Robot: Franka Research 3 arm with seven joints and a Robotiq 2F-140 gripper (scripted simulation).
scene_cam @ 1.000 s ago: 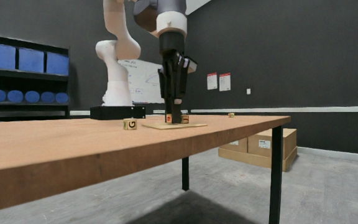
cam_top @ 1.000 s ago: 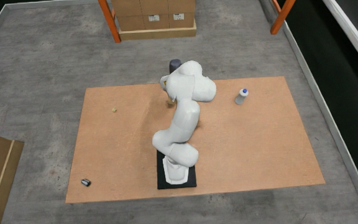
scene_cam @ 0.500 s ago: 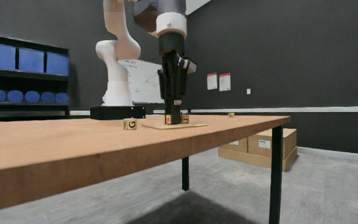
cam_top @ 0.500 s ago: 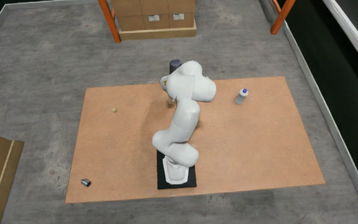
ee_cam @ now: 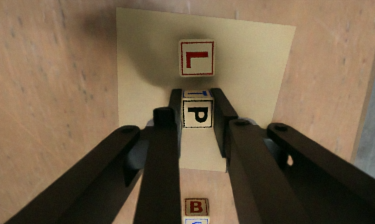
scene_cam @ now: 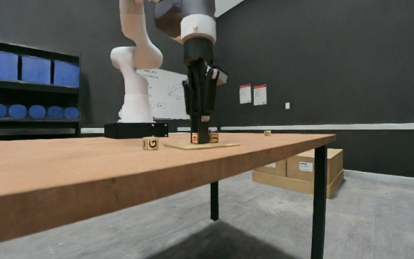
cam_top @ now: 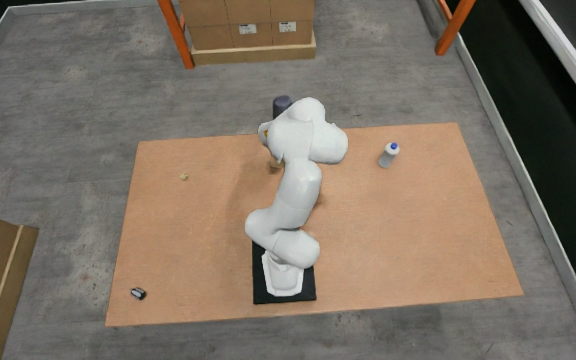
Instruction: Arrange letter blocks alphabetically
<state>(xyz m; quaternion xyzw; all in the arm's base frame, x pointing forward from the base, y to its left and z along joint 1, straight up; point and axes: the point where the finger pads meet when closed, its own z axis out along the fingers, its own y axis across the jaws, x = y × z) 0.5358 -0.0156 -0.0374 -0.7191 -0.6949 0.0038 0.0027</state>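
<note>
My gripper is now 4 cm above the pale yellow mat. Round my hand: block: 51 cm to the left, 11 cm behind, 3 cm below; white bottle: 51 cm to the right, 5 cm behind, 4 cm above; black object: 66 cm behind, 65 cm to the left, 2 cm below.
</note>
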